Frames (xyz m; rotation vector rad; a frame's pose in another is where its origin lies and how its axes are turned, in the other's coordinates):
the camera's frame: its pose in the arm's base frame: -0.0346 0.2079 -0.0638 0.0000 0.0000 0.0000
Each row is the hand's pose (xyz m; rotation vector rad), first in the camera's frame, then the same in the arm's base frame.
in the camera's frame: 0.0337 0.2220 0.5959 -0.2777 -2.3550 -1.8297
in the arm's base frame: -0.0009 0.4299 0.5321 -0.2777 -2.3550 -1.8297
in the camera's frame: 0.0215 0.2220 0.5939 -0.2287 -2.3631 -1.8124
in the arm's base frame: -0.0131 0.4299 0.5301 -0.2287 -2.3631 -1.8124
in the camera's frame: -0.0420 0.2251 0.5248 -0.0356 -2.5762 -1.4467
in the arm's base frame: -0.0766 0.4330 0.4610 -0.0356 -2.5762 -1.4467
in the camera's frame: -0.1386 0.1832 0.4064 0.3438 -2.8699 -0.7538
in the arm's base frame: -0.1732 0.3911 0.3426 0.3438 -2.8699 -0.7538
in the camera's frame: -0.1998 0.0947 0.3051 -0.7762 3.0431 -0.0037
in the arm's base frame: -0.2344 0.3026 0.2413 -0.7762 3.0431 -0.0037
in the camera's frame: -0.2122 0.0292 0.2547 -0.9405 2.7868 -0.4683
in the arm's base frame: -0.2468 0.2371 0.1909 -0.9405 2.7868 -0.4683
